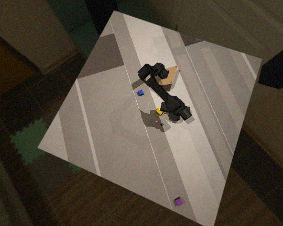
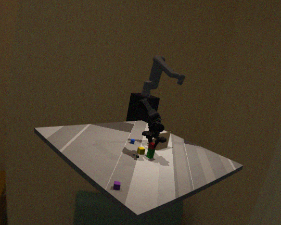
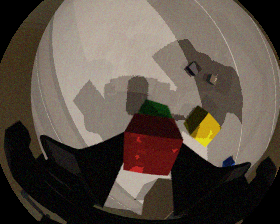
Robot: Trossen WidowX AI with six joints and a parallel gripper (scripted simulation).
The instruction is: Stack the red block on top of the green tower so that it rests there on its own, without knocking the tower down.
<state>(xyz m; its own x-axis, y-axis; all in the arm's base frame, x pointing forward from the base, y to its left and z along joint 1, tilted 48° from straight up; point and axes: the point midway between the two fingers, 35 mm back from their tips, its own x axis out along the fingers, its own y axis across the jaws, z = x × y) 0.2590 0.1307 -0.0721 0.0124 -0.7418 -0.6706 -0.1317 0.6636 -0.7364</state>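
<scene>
The red block lies 1 cm above my gripper tip. From my gripper tip the other things lie so: yellow block 9 cm to the right, 6 cm below, 1 cm ahead; then purple block 54 cm ahead, 22 cm to the left, 7 cm below; then blue block 27 cm to the right, 9 cm behind, 7 cm below.
</scene>
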